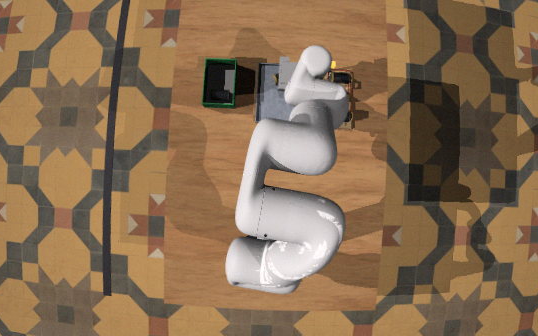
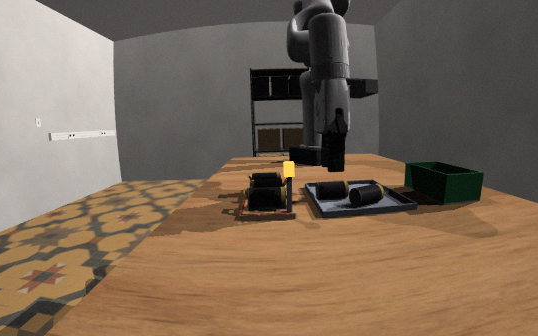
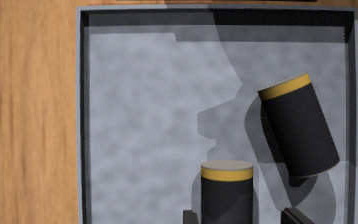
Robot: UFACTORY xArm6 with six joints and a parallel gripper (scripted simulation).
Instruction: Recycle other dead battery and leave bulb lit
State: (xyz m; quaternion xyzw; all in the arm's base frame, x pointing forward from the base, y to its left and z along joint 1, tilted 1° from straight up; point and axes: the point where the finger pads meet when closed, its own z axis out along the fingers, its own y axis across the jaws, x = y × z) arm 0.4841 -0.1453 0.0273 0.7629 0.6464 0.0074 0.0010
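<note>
The grey tray is 1 cm ahead of my hand, 5 cm to the left of it and 8 cm below it. From my hand the other things lie so: green recycling box 6 cm ahead, 25 cm to the left, 6 cm below.
</note>
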